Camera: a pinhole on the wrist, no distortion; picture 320 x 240 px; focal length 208.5 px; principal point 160.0 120.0 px. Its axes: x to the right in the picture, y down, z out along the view. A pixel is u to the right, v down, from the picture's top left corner.
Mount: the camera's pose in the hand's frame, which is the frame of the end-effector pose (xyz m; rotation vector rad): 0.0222 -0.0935 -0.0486 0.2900 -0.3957 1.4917
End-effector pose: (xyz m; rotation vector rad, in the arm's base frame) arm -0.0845 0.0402 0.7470 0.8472 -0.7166 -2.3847
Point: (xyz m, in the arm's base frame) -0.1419 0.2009 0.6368
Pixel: 17 169
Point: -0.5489 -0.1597 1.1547
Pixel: outside the picture
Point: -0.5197 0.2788 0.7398
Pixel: 157 43
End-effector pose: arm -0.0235 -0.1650 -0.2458 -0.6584 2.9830 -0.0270
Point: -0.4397 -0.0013 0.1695
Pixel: behind the camera
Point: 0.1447 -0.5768 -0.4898
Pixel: 72 92
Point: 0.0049 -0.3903 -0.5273
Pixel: 186 62
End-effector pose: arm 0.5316 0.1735 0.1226 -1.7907 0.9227 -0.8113
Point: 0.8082 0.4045 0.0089
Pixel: 298 166
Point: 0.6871 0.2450 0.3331
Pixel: 66 76
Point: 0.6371 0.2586 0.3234
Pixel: 46 122
